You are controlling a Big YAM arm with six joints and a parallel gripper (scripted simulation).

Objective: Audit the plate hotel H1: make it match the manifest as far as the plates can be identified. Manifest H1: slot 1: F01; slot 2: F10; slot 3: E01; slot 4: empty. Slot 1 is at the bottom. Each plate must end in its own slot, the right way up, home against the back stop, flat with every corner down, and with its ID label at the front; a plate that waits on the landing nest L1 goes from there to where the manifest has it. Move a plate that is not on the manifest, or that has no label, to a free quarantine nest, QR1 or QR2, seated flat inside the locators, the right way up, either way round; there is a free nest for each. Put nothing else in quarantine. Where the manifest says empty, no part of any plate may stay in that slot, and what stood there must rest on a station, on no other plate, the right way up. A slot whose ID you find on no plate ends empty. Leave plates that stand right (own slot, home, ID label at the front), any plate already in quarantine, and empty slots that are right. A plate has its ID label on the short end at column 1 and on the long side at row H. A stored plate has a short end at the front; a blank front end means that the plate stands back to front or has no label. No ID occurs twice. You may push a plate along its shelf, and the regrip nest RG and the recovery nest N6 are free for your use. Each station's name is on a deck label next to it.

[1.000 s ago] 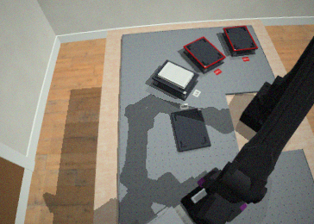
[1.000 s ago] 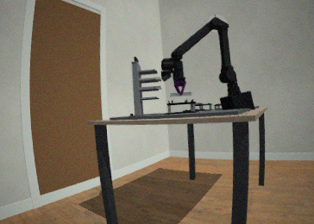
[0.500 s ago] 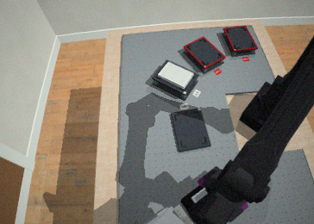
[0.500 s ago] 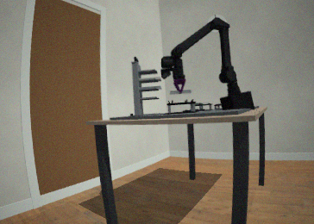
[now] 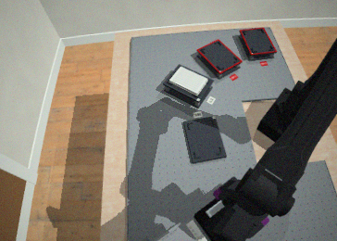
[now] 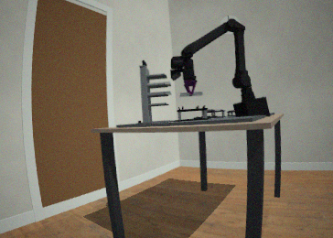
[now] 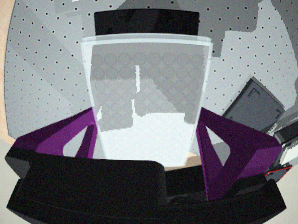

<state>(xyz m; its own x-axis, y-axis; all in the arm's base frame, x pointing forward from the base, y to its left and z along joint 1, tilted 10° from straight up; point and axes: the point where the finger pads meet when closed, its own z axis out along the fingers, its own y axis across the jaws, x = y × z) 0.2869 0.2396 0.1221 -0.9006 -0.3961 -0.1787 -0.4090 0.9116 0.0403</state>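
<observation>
Now: the black nest 90 mm below my hand. From my hand the other things lie so: pale plate right at my hand; then plate hotel 230 mm ahead, 100 mm to the left, 10 mm above; then H1 deck label 70 mm ahead, 140 mm to the left, 150 mm below.
</observation>
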